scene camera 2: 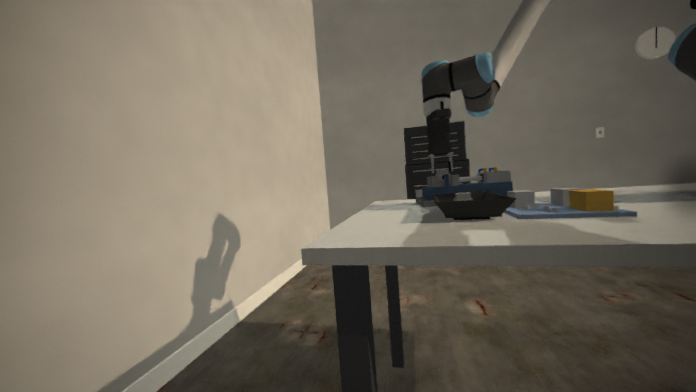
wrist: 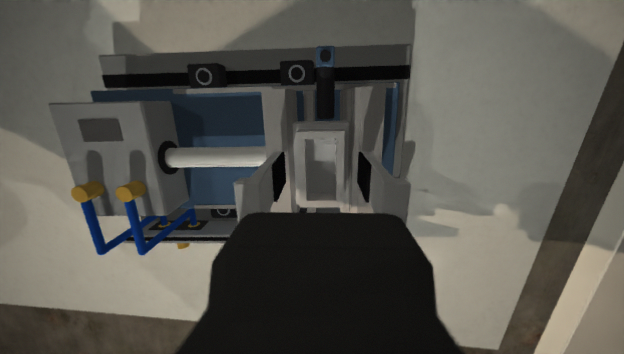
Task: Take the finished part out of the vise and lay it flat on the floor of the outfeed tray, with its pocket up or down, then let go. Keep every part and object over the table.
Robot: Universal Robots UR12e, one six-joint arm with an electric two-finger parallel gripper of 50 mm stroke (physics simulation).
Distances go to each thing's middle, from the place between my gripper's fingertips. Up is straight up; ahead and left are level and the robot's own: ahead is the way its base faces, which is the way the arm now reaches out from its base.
Now: hand 33 cm to the right of the brass block (scene camera 2: 592,199), 26 cm past it and 8 cm above it.
